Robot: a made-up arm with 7 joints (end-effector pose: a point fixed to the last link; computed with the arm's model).
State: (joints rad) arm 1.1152 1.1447 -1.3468 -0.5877 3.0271 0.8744 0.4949
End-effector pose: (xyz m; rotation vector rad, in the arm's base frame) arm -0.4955 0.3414 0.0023 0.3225 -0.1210 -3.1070
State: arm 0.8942 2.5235 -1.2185 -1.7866 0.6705 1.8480 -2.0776
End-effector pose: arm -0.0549 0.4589 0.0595 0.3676 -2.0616 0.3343
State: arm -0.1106 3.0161 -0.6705 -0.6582 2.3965 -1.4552 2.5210
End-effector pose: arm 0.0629 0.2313 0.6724 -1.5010 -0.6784 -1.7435
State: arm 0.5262 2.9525 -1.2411 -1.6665 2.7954 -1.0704 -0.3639
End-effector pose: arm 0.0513 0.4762 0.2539 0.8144 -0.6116 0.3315
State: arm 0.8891 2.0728 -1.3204 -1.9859 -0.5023 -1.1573 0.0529
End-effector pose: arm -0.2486 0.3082 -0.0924 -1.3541 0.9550 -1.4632
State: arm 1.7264 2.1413 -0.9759 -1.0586 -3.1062 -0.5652 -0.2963
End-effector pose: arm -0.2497 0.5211 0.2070 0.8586 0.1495 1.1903
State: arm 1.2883 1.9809 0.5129 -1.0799 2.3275 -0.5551 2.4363
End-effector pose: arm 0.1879 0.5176 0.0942 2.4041 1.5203 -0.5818
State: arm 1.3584 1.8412 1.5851 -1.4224 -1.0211 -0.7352 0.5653
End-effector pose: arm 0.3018 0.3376 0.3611 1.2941 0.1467 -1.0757
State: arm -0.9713 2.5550 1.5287 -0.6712 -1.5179 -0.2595 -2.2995
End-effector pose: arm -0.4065 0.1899 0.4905 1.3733 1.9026 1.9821
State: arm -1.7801 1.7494 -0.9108 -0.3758 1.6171 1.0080 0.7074
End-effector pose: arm 0.1932 0.5117 0.3958 -1.7199 -1.0731 0.8437
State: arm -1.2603 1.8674 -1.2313 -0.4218 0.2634 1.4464 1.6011
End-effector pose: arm 0.1783 0.5688 0.3014 0.3422 -1.5579 2.0974
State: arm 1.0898 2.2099 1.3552 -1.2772 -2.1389 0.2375 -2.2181
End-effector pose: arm 0.3921 0.2124 0.3173 -0.7390 -0.9607 -0.5766
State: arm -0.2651 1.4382 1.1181 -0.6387 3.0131 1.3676 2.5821
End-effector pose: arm 0.1251 0.6054 0.2100 1.7393 -1.4504 -0.0994
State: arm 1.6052 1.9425 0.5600 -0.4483 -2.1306 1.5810 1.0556
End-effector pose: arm 0.0168 0.5940 0.2357 2.7599 0.0978 -1.0558
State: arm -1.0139 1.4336 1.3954 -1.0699 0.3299 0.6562 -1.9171
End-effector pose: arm -0.0133 0.5249 0.3335 0.8589 -0.7118 0.8000
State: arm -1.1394 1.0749 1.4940 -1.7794 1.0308 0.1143 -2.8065
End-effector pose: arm -0.0394 0.4225 0.3007 1.3307 -1.0046 1.6120
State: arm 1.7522 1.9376 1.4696 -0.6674 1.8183 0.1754 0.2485
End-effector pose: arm 0.1512 0.5564 0.2563 -0.4340 -0.9517 0.7641
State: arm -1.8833 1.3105 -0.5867 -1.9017 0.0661 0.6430 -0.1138
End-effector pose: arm 0.1965 -0.0681 0.4974 0.9168 -1.6178 -0.6008
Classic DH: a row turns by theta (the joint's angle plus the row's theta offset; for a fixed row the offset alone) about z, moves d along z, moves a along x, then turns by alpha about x. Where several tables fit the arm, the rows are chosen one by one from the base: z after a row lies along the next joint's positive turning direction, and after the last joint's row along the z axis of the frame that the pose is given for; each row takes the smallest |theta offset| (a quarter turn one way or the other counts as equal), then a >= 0, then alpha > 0; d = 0 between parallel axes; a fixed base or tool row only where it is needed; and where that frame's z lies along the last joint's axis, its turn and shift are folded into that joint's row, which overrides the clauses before.
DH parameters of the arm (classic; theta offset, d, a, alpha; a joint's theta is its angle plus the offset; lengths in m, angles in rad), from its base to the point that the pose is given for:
base (fixed): 0 0.1312 -0.0077 -1.2217
joint 1: 1.5708 0.0044 0.0207 1.5708
joint 2: 1.2217 -0.0166 -0.0088 -1.5708
joint 3: -1.5708 -0.2573 0.0215 -1.5708
joint 4: 0 -0.0127 -0.0473 1.5708
joint 5: 0 -0.3628 0.0037 -1.5708
joint 6: 0 0.0246 -0.0134 1.5708
joint 7: -0.6736 0.0201 -0.0112 -1.0141
tool (fixed): 1.1365 -0.0199 0 0

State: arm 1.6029 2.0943 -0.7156 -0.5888 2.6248 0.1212 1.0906
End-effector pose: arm -0.0769 0.5926 0.2350 0.1454 -0.8768 1.6324
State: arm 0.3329 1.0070 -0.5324 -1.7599 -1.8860 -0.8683 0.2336
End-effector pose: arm 0.2017 0.1107 -0.2604 0.7570 0.3792 -2.3251
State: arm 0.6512 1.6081 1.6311 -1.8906 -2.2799 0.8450 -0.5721
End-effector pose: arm 0.1301 0.1826 0.4139 -1.9946 -0.1176 -1.5947
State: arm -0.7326 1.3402 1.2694 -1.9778 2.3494 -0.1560 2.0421
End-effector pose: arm -0.0392 0.2433 0.4314 2.0032 -0.7583 1.6202
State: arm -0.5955 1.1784 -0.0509 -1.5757 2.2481 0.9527 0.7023
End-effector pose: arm 0.4220 0.1964 0.1753 -2.1470 0.4333 0.0095
